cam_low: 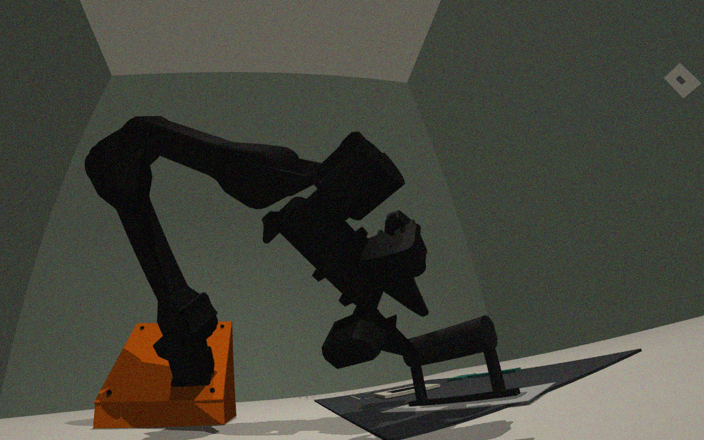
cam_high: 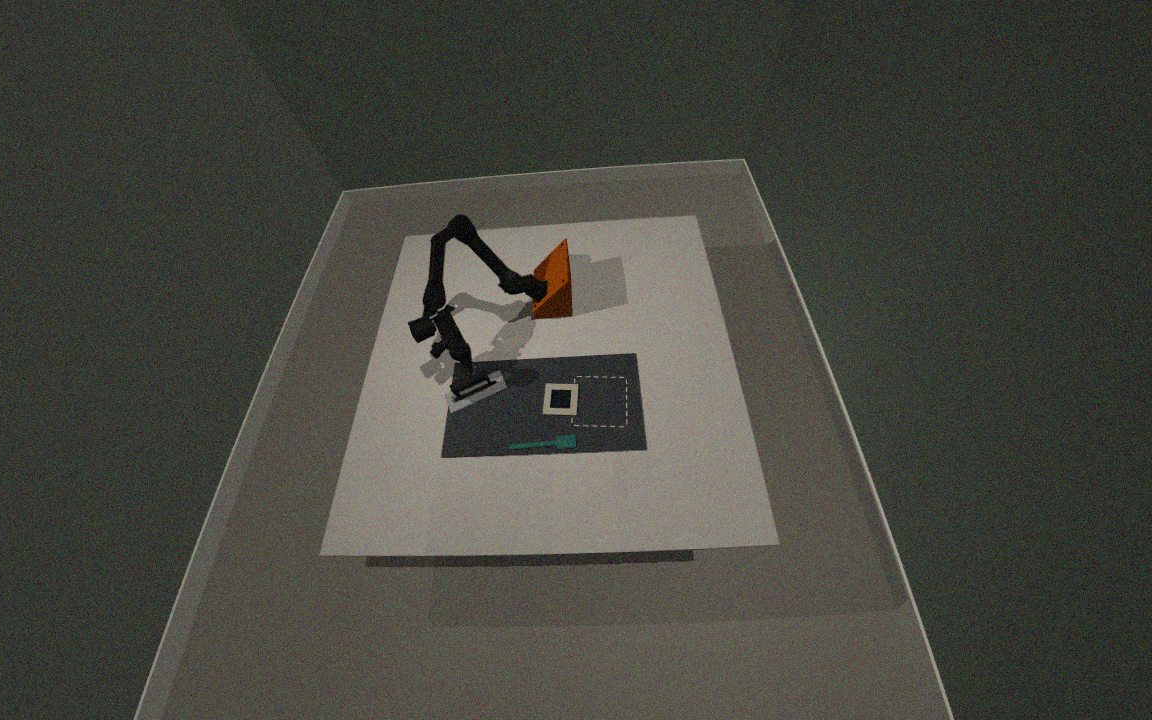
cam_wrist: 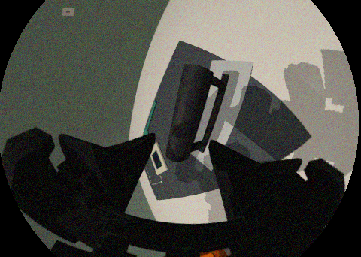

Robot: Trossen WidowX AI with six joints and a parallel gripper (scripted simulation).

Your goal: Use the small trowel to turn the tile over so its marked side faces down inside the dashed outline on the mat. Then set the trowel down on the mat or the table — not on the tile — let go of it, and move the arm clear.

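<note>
Now: the black-handled float 50 mm below my gripper tip, 20 mm ahead of it and 10 mm to the left of it. The rest, counted from my gripper tip: white tile (280 mm to the left, 80 mm below, 80 mm ahead); green trowel (240 mm to the left, 230 mm ahead, 80 mm below).
</note>
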